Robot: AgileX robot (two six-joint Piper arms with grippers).
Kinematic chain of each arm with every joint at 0, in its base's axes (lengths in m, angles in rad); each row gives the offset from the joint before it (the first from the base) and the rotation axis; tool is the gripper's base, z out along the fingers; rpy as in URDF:
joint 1: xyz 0 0 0.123 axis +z
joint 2: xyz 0 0 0 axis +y
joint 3: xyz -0.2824 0 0.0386 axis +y
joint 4: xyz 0.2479 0 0.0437 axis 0.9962 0 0.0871
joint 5: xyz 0 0 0 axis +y
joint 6: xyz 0.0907 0 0.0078 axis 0.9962 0 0.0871
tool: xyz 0 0 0 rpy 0 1.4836 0
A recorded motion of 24 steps. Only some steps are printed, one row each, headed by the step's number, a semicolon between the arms.
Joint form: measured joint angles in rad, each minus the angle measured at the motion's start. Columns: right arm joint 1, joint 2, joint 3, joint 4, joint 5, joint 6; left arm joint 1, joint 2, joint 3, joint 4, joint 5, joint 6.
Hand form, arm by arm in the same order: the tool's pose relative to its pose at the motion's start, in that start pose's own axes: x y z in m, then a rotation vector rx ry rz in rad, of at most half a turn. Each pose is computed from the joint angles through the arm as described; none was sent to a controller.
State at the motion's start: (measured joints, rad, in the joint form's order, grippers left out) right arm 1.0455 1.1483 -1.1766 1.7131 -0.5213 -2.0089; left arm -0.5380 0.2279 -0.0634 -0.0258 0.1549 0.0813
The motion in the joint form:
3: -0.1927 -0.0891 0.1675 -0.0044 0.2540 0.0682; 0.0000 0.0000 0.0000 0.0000 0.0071 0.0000
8: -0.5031 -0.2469 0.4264 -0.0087 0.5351 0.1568; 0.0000 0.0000 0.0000 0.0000 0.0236 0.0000
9: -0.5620 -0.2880 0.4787 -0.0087 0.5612 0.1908; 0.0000 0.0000 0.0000 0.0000 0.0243 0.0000
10: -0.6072 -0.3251 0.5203 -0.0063 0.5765 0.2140; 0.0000 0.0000 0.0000 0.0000 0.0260 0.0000
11: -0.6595 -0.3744 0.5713 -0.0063 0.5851 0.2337; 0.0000 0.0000 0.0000 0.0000 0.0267 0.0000
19: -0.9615 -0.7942 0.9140 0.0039 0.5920 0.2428; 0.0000 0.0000 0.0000 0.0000 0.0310 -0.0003
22: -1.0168 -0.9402 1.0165 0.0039 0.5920 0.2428; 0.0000 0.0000 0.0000 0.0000 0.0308 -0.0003
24: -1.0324 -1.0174 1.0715 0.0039 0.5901 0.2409; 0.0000 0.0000 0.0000 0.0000 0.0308 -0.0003
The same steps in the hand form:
3: 0.0370 -0.0217 -0.0077 -0.0639 0.0154 0.0312; 0.0006 -0.0001 0.0000 0.0006 0.0071 0.0000
8: 0.0973 -0.0552 -0.0403 -0.0443 0.0848 0.1101; 0.0021 -0.0002 0.0000 0.0019 0.0235 0.0000
9: 0.1086 -0.0613 -0.0506 -0.0118 0.0992 0.1467; 0.0022 -0.0002 0.0000 0.0020 0.0242 0.0000
10: 0.1169 -0.0656 -0.0599 0.0188 0.1067 0.1741; 0.0024 -0.0002 0.0000 0.0021 0.0259 0.0000
11: 0.1269 -0.0701 -0.0721 0.0631 0.1140 0.1954; 0.0024 -0.0002 0.0000 0.0022 0.0266 0.0000
19: 0.1905 -0.0688 -0.1563 0.3684 0.0807 0.1991; 0.0028 -0.0002 0.0000 0.0025 0.0309 -0.0003
22: 0.2113 -0.0590 -0.1748 0.4291 0.0474 0.1850; 0.0028 -0.0002 0.0000 0.0025 0.0307 -0.0003
24: 0.2235 -0.0532 -0.1822 0.4493 0.0295 0.1759; 0.0028 -0.0002 0.0000 0.0025 0.0307 -0.0003

